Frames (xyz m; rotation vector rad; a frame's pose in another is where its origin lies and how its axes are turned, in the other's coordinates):
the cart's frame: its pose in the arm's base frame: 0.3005 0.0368 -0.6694 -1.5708 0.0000 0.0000
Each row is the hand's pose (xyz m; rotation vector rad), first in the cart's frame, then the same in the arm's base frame.
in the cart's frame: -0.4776 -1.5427 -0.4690 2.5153 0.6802 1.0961
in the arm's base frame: -0.1771 -0.4322 0.8733 1.1233 0.9655 0.2261
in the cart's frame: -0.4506 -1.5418 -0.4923 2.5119 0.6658 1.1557
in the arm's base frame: -0.1501 -0.4555 0.8724 1.1325 0.9891 0.2660
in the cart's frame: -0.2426 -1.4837 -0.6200 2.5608 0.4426 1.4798
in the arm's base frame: 0.0579 -0.5832 0.8143 1.2469 1.0268 0.5540
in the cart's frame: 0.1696 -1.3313 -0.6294 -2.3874 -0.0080 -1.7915
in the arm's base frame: 0.4701 -0.5926 0.6619 1.4920 1.0240 1.0149
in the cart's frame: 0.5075 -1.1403 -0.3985 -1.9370 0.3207 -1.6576
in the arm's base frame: 0.8080 -0.3617 0.4709 1.8760 0.9314 1.3783
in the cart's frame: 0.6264 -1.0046 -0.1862 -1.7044 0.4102 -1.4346
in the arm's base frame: 0.9269 -0.1494 0.3352 2.2070 0.8175 1.4721
